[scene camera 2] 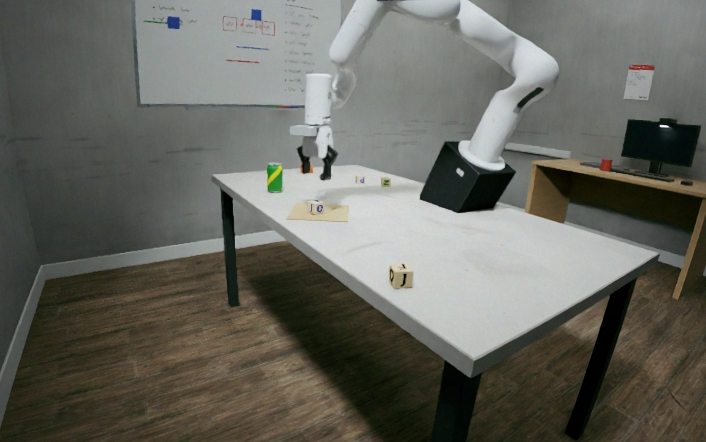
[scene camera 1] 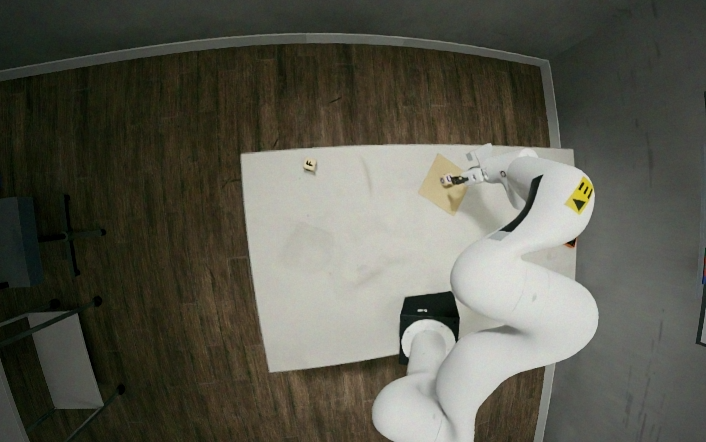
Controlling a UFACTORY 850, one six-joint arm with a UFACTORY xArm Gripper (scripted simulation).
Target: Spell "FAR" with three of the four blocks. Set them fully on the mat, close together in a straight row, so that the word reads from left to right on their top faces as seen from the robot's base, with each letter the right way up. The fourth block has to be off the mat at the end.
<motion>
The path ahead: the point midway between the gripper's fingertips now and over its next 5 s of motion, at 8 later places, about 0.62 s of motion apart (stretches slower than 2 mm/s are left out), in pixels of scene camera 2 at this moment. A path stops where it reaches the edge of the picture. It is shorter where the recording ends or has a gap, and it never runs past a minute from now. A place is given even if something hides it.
The gripper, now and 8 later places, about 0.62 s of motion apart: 316, 175; 316, 177; 316, 178; 315, 180; 315, 182; 315, 184; 316, 190; 316, 196; 316, 197
</motion>
